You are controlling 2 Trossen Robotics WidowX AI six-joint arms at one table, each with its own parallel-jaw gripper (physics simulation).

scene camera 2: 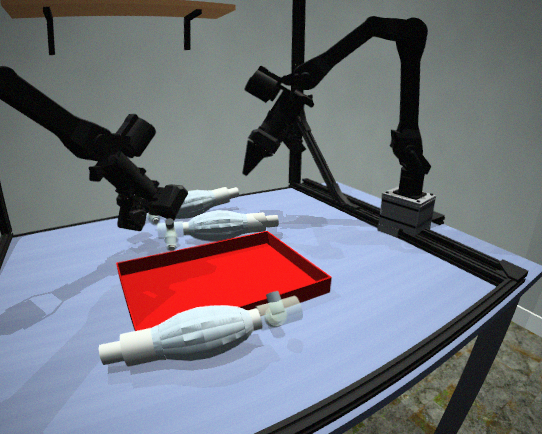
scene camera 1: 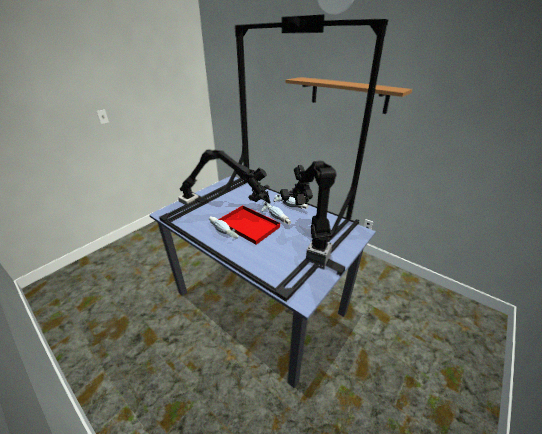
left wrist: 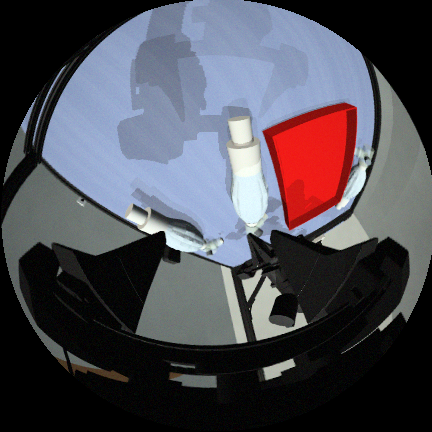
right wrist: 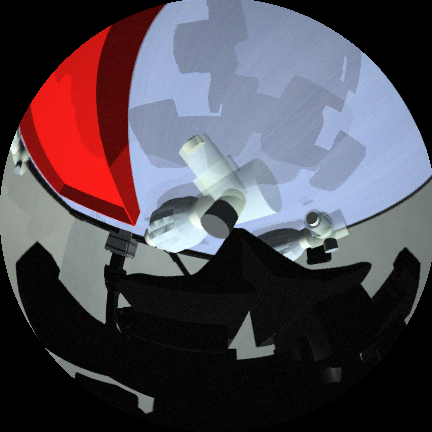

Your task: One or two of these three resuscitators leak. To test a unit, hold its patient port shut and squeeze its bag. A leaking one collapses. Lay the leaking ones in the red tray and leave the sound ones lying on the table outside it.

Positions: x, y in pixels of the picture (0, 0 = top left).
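Scene:
Red tray in scene camera 1 (249, 224). Red tray in the right wrist view (80, 143). Red tray in the left wrist view and in scene camera 2. Same spot on the red tray: (left wrist: 312, 153) and (scene camera 2: 250, 272).

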